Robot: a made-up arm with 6 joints. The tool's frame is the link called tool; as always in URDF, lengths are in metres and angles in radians.
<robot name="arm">
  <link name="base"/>
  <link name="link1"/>
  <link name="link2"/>
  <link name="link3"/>
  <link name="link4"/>
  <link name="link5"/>
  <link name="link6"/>
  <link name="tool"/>
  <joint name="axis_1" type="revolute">
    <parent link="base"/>
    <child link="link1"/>
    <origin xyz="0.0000 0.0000 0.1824" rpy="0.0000 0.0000 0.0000"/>
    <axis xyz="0 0 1"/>
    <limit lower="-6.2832" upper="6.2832"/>
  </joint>
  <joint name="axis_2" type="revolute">
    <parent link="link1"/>
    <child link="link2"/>
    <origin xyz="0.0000 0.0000 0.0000" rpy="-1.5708 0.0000 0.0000"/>
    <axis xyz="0 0 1"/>
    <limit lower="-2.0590" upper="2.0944"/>
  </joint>
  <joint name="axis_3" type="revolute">
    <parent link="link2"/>
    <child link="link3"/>
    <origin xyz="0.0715 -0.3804 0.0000" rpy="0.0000 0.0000 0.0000"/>
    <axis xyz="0 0 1"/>
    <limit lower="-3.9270" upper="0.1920"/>
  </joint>
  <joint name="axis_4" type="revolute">
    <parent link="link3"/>
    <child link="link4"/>
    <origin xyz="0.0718 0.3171 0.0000" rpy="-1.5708 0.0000 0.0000"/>
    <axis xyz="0 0 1"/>
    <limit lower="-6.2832" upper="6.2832"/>
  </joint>
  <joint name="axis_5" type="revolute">
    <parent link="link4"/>
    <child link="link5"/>
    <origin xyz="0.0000 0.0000 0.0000" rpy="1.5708 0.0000 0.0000"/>
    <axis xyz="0 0 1"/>
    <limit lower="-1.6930" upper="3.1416"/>
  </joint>
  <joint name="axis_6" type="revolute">
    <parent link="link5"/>
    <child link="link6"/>
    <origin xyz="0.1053 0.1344 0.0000" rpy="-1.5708 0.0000 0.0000"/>
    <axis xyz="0 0 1"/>
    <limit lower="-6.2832" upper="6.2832"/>
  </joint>
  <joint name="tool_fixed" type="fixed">
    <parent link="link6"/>
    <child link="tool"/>
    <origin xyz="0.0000 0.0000 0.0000" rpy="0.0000 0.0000 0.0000"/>
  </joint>
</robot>
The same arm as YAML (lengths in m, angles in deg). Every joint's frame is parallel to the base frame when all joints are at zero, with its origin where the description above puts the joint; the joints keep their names.
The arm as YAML. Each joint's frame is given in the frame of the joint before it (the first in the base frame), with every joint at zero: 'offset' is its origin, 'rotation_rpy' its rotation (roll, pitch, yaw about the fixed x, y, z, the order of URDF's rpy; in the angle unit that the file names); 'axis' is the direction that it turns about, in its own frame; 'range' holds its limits. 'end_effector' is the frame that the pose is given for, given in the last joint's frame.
length_unit: m
angle_unit: deg
chain:
  - id: axis_1
    offset: [0.0, 0.0, 0.1824]
    rotation_rpy: [0.0, 0.0, 0.0]
    axis: "+z"
    range: [-360.0, 360.0]
  - id: axis_2
    offset: [0.0, 0.0, 0.0]
    rotation_rpy: [0.0, 0.0, 0.0]
    axis: "+y"
    range: [-117.97, 120.0]
  - id: axis_3
    offset: [0.0715, 0.0, 0.3804]
    rotation_rpy: [0.0, 0.0, 0.0]
    axis: "+y"
    range: [-225.0, 11.0]
  - id: axis_4
    offset: [0.0718, 0.0, -0.3171]
    rotation_rpy: [0.0, 0.0, 0.0]
    axis: "-z"
    range: [-360.0, 360.0]
  - id: axis_5
    offset: [0.0, 0.0, 0.0]
    rotation_rpy: [0.0, 0.0, 0.0]
    axis: "+y"
    range: [-97.0, 180.0]
  - id: axis_6
    offset: [0.1053, 0.0, -0.1344]
    rotation_rpy: [0.0, 0.0, 0.0]
    axis: "-z"
    range: [-360.0, 360.0]
end_effector:
  offset: [0.0, 0.0, 0.0]
  rotation_rpy: [180.0, 0.0, 0.0]

